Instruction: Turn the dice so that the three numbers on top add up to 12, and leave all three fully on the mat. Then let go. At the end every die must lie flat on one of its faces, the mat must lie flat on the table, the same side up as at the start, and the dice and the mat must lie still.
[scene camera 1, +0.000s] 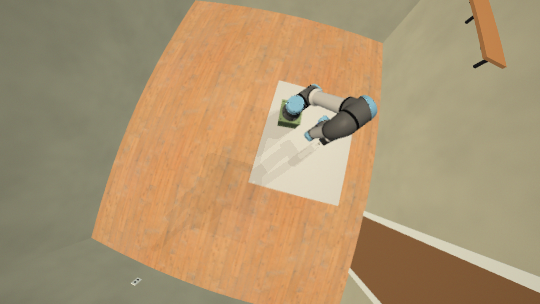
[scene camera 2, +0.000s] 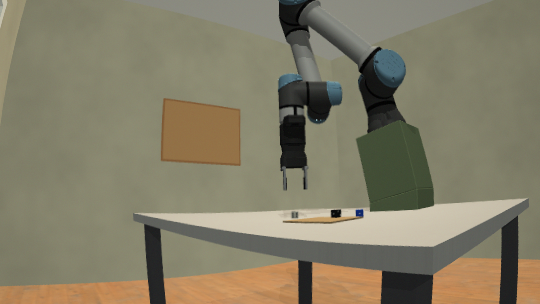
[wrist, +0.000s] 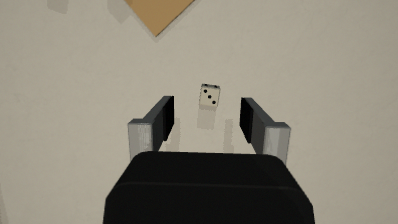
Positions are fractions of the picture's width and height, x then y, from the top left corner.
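You can see the gripper (scene camera 2: 0.55, 0.62) in scene camera 2, and the wrist view shows the gripper (wrist: 0.52, 0.49) too.
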